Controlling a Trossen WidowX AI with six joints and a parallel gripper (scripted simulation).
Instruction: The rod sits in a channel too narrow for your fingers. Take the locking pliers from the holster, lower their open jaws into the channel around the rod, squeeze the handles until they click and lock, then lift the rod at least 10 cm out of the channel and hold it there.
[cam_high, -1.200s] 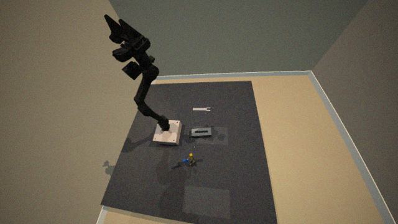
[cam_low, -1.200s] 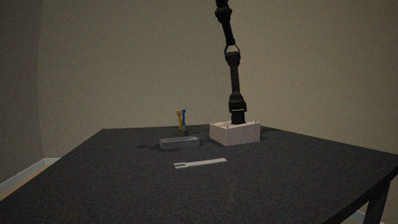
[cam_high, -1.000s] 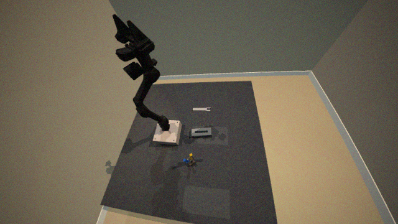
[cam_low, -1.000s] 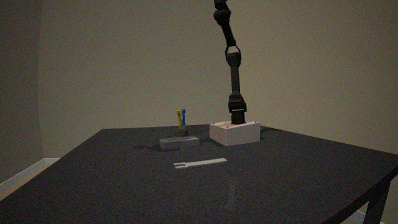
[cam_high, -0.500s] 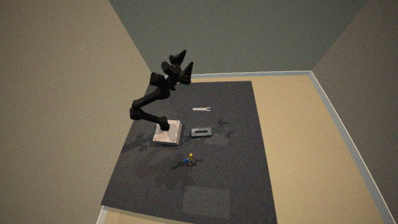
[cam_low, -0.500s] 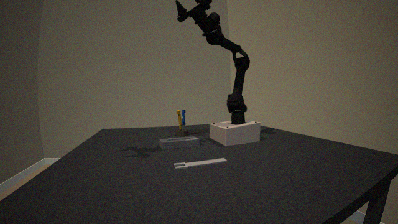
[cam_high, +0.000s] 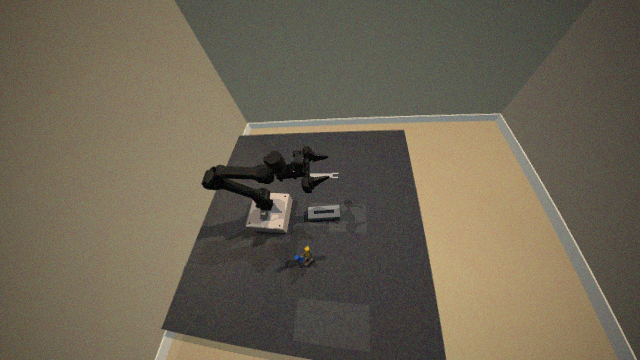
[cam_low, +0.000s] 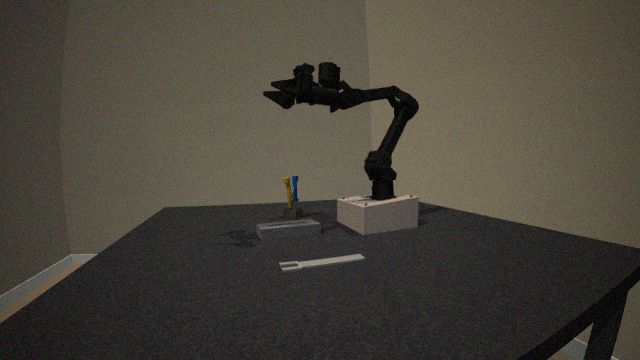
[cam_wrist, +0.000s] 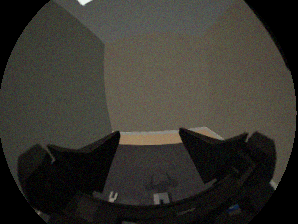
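Now: the holster 150 mm behind my gripper tip, 280 mm to the right of it and 410 mm below it. From my gripper tip the other things lie so: grey channel block 70 mm behind, 30 mm to the right, 400 mm below; flat white forked strip 40 mm behind, 220 mm to the left, 420 mm below.
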